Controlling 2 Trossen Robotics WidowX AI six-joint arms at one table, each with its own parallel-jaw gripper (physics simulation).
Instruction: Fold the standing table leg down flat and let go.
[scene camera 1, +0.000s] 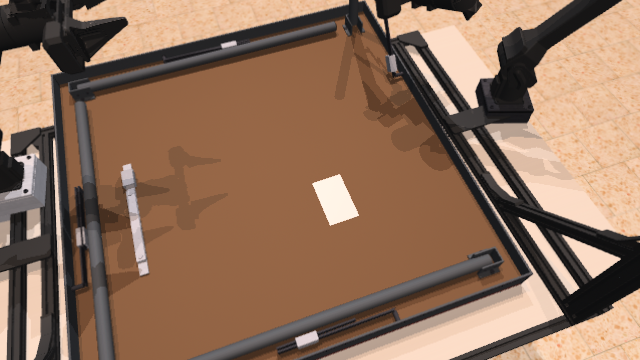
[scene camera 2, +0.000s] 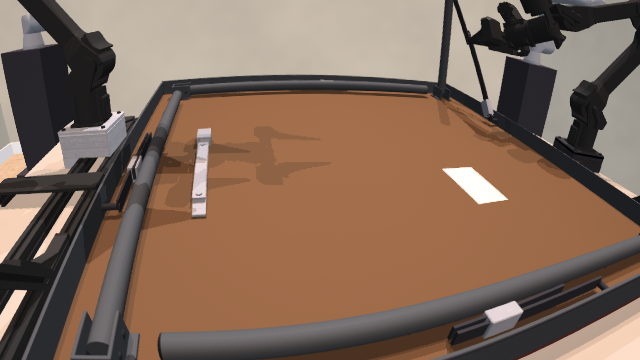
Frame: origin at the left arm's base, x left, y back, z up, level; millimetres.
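Where they show: left gripper, between the fingertips: (scene camera 1: 125, 2); right gripper, between the fingertips: (scene camera 2: 479, 44); left arm's base, origin of its link: (scene camera 1: 5, 178) (scene camera 2: 92, 121); right arm's base, origin of its link: (scene camera 1: 506, 93) (scene camera 2: 579, 146).
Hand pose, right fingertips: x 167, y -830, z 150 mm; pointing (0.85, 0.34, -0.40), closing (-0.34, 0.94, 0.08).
Each offset is from my right fingertips to the top centre of the thing. "spot": to the spot under its first point.
The standing leg {spot: dx +86, dy +42, dz -119 mm} (scene camera 1: 353, 12) (scene camera 2: 445, 50) rises upright from its bracket at the back right corner, its upper part cut off in both views. A thin dark brace {spot: dx -45, dy +5, dz -97 mm} (scene camera 1: 387, 37) (scene camera 2: 476, 65) slants beside it. A light grey sleeve {dx -80, dy +3, dz -121 mm} (scene camera 1: 392, 64) (scene camera 2: 486, 108) sits low on the brace, near the table rim. My right gripper (scene camera 1: 395, 7) (scene camera 2: 492, 26) is open and empty, high beside the leg and brace; the top edge of scene camera 1 cuts part of it. My left gripper (scene camera 1: 92, 44) is open and empty above the back left corner.
Folded legs lie along the back {spot: dx +60, dy +399, dz -147 mm} (scene camera 1: 210, 57) (scene camera 2: 310, 86), left (scene camera 1: 90, 170) (scene camera 2: 135, 220) and front (scene camera 1: 350, 305) (scene camera 2: 350, 327) rims. A light grey bar {dx -300, dy +600, dz -164 mm} (scene camera 1: 134, 220) (scene camera 2: 201, 170) lies at the left. A white rectangle {spot: dx -368, dy +219, dz -185 mm} (scene camera 1: 335, 200) (scene camera 2: 475, 185) lies right of centre. A dark raised rim (scene camera 1: 430, 105) (scene camera 2: 570, 152) borders the table.
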